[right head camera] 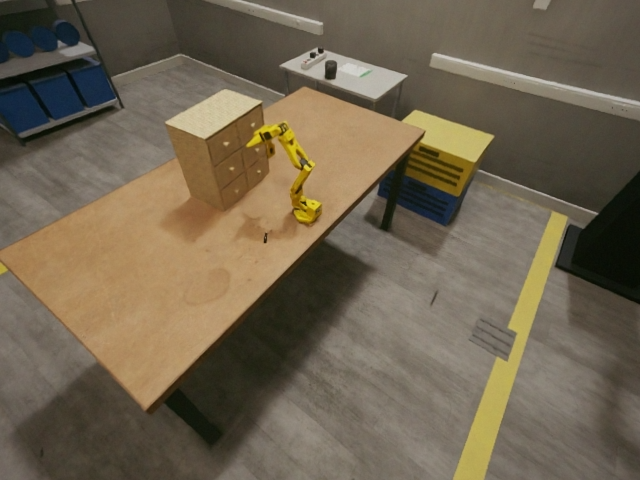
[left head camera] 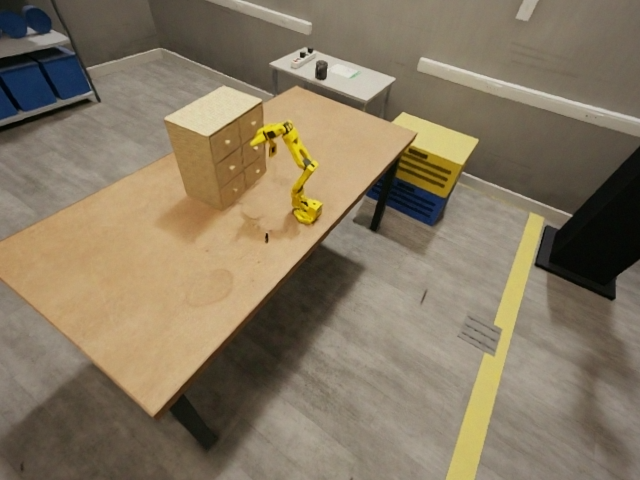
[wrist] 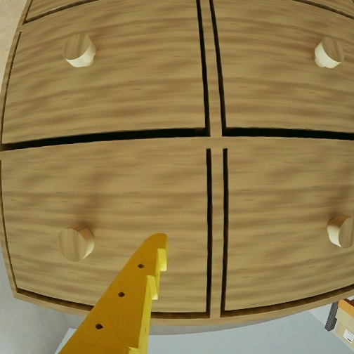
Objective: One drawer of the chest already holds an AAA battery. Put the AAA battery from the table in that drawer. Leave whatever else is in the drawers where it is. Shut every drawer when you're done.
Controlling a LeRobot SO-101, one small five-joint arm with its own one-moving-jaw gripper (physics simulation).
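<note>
The AAA battery (left head camera: pixel 266 237) (right head camera: pixel 265 237), small and dark, lies on the table (left head camera: pixel 129 248) (right head camera: pixel 129 248), apart from the arm's base. The wooden chest (left head camera: pixel 193 160) (right head camera: pixel 196 165) (wrist: pixel 216 225) has two columns of drawers with round knobs; all its visible drawer fronts look shut, and their contents are hidden. My gripper (left head camera: pixel 262 149) (right head camera: pixel 259 150) is open and empty, raised before the upper part of the chest front. In the wrist view one notched jaw (wrist: pixel 122 300) shows, its tip beside a drawer knob (wrist: pixel 76 243); the moving jaw is out of the picture.
The yellow arm's base (left head camera: pixel 307 211) (right head camera: pixel 307 210) stands near the table's long edge, across from the chest. A small white side table (left head camera: pixel 372 90) (right head camera: pixel 382 87) stands beyond the far end. Yellow and blue crates (left head camera: pixel 434 139) (right head camera: pixel 447 136) stand on the floor beside the table.
</note>
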